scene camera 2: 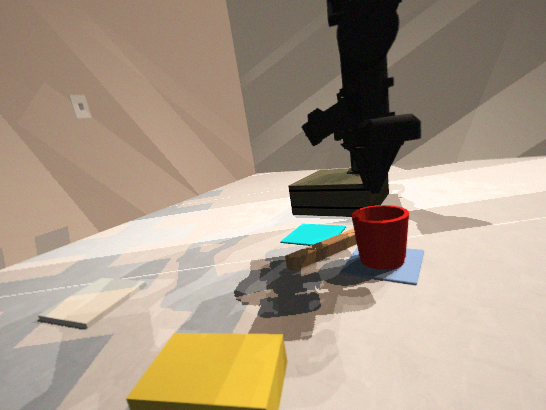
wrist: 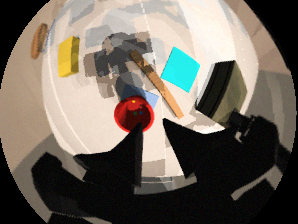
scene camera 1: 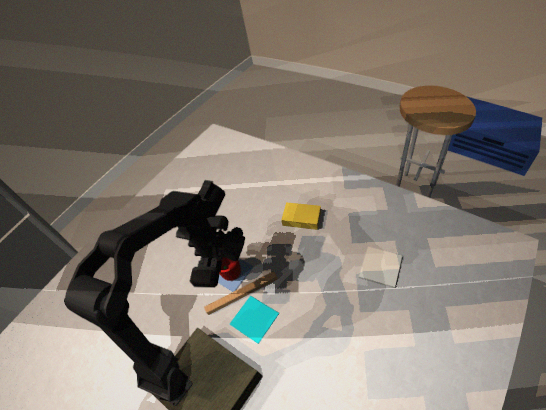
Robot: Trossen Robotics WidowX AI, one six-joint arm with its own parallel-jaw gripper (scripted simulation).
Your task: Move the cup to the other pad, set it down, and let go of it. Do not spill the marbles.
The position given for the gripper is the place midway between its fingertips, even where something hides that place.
Note:
In view: the gripper [scene camera 2: 371, 190], a red cup [scene camera 2: 381, 231], a flat tile [scene camera 2: 84, 308], a light blue pad [scene camera 2: 408, 273], a cyan pad [scene camera 1: 254, 318] and a wooden bar [scene camera 2: 316, 252].
The red cup is seen too in the wrist view [wrist: 123, 114]. The flat tile also shows in scene camera 1 [scene camera 1: 382, 267]. The gripper also shows in the wrist view [wrist: 152, 123] and in scene camera 1 [scene camera 1: 220, 265].

